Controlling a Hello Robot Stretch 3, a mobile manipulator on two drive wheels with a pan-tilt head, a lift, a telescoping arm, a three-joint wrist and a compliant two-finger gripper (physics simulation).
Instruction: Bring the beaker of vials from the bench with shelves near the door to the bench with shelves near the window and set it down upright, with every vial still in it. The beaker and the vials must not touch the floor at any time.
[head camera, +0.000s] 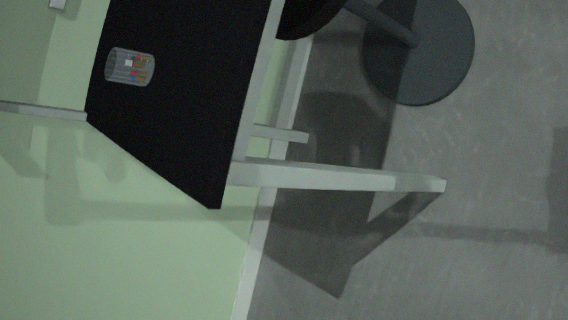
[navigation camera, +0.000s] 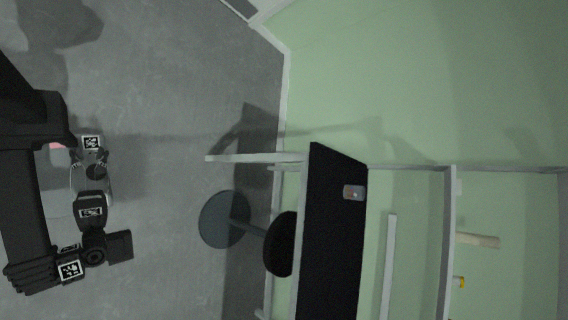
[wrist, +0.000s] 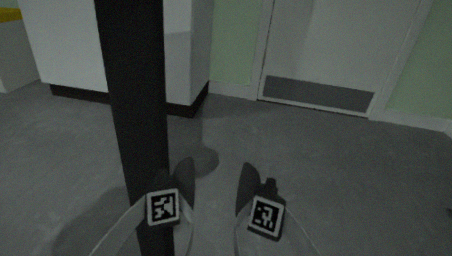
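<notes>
The clear beaker stands upright near one end of the black bench top. Several small vials with red, blue and white parts show inside it; their exact number is unclear. Both camera pictures are turned sideways. My gripper is open and empty, its two fingertips apart. It hangs over the floor beside my arm, well away from the bench and the beaker. The bench near the window cannot be made out in these views.
A stool stands at the bench's front. A bench leg stands at its near end. Shelves with small items rise above the bench. In the wrist view, a white cabinet and a door stand beyond my dark mast.
</notes>
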